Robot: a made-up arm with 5 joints. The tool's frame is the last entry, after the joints.
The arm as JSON. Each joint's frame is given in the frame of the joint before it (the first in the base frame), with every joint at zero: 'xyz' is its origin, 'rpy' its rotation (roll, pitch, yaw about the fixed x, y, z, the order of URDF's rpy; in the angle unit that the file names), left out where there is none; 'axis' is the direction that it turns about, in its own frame. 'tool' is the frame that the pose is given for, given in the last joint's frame.
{
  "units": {
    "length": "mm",
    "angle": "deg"
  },
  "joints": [
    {
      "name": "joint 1",
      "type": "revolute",
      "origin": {
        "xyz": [
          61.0,
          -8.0,
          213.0
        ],
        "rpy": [
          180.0,
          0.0,
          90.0
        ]
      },
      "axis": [
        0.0,
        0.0,
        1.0
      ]
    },
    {
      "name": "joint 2",
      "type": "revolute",
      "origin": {
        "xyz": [
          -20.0,
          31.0,
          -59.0
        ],
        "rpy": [
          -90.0,
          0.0,
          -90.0
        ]
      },
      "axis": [
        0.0,
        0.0,
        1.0
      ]
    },
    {
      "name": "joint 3",
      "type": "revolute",
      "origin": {
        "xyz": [
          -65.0,
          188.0,
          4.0
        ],
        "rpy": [
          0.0,
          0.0,
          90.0
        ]
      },
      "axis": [
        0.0,
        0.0,
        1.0
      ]
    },
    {
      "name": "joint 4",
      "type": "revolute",
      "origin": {
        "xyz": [
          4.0,
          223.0,
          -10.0
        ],
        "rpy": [
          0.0,
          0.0,
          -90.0
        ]
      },
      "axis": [
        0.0,
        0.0,
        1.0
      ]
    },
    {
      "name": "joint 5",
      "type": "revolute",
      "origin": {
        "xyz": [
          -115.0,
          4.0,
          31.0
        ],
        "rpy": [
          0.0,
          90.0,
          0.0
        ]
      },
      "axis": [
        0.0,
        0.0,
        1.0
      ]
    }
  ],
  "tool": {
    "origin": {
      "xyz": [
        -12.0,
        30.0,
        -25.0
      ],
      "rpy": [
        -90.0,
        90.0,
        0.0
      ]
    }
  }
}
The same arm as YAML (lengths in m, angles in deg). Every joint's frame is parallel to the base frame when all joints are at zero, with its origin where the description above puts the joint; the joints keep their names.
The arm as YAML. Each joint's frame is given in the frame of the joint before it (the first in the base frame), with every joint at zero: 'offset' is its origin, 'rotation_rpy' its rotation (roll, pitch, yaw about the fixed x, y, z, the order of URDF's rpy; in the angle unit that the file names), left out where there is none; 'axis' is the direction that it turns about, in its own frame. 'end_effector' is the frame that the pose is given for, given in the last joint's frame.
length_unit: m
angle_unit: deg
chain:
  - id: joint 1
    offset: [0.061, -0.008, 0.213]
    axis: [0.0, 0.0, -1.0]
  - id: joint 2
    offset: [0.031, -0.02, 0.059]
    axis: [0.0, 1.0, 0.0]
  - id: joint 3
    offset: [0.065, 0.004, 0.188]
    axis: [0.0, 1.0, 0.0]
  - id: joint 4
    offset: [0.223, -0.01, 0.004]
    axis: [0.0, 1.0, 0.0]
  - id: joint 5
    offset: [0.115, 0.031, 0.004]
    axis: [-1.0, 0.0, 0.0]
end_effector:
  offset: [0.025, 0.012, 0.03]

